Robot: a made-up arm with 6 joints.
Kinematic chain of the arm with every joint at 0, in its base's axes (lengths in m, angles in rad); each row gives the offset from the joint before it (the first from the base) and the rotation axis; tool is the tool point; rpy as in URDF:
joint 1: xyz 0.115 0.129 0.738 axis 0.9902 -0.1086 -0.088
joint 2: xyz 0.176 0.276 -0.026 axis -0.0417 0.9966 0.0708
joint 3: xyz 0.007 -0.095 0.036 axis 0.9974 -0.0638 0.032
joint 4: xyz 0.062 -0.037 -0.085 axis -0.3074 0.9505 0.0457
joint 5: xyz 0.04 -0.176 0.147 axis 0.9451 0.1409 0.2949
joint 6: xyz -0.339 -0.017 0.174 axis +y
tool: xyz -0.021 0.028 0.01 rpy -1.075 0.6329 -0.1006
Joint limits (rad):
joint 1: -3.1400..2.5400
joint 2: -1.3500..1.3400
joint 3: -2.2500..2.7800
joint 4: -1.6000..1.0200
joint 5: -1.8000..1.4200
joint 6: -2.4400..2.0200
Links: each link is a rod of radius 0.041 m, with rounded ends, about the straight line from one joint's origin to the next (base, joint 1, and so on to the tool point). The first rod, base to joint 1, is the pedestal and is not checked.
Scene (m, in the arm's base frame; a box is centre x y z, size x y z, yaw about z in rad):
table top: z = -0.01
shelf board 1: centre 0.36 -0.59 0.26 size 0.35 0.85 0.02 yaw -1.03
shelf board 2: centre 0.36 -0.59 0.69 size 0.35 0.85 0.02 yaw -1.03
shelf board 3: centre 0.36 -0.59 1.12 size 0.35 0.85 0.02 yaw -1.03
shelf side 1: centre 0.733 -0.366 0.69 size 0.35 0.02 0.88 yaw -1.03
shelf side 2: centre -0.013 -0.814 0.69 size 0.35 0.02 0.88 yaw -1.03
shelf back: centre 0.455 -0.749 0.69 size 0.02 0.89 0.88 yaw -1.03
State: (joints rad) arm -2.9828 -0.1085 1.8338 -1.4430 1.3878 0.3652
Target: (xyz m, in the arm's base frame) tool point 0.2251 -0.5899 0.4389
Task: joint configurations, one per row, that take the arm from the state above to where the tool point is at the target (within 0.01 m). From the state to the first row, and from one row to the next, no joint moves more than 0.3 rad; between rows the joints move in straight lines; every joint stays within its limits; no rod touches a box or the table.
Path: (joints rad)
1: -2.7413 -0.0980 1.7041 -1.1659 1.1965 0.3724
2: -2.4998 -0.0875 1.5745 -0.8888 1.0051 0.3795
3: -2.2583 -0.0770 1.4448 -0.6117 0.8138 0.3867
4: -1.9748 -0.1101 1.4590 -0.5983 0.8598 0.3874
5: -1.6912 -0.1431 1.4732 -0.5849 0.9058 0.3880
6: -1.4077 -0.1761 1.4874 -0.5715 0.9518 0.3886
7: -1.6696 -0.2086 1.5694 -0.7667 1.1079 0.3853
8: -1.9316 -0.2410 1.6514 -0.9619 1.2639 0.3820
9: -2.1936 -0.2734 1.7334 -1.1571 1.4200 0.3787

